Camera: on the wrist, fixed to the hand. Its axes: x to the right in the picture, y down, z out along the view.
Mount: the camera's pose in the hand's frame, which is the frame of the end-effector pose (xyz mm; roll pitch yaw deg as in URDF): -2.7 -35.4 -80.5 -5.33 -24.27 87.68
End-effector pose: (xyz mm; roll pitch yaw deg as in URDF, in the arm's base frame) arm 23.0 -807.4 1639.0 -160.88 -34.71 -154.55
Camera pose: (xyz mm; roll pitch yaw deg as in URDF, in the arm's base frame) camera 73.1 -791.4 1709.5 -141.64 32.92 145.58
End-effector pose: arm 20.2 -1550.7 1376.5 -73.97 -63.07 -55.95
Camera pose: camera -58.6 -1589.8 1379.4 -78.32 18.19 -13.06
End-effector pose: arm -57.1 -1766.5 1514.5 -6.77 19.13 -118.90
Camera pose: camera -83.0 -1721.0 1443.8 14.28 -15.79 -36.87
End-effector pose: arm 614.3 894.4 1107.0 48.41 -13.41 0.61
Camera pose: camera 629.8 931.3 1028.6 -40.60 -69.50 122.56
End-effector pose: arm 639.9 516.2 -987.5 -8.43 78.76 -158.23
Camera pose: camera 690.8 587.0 -999.4 72.91 -0.98 -84.20
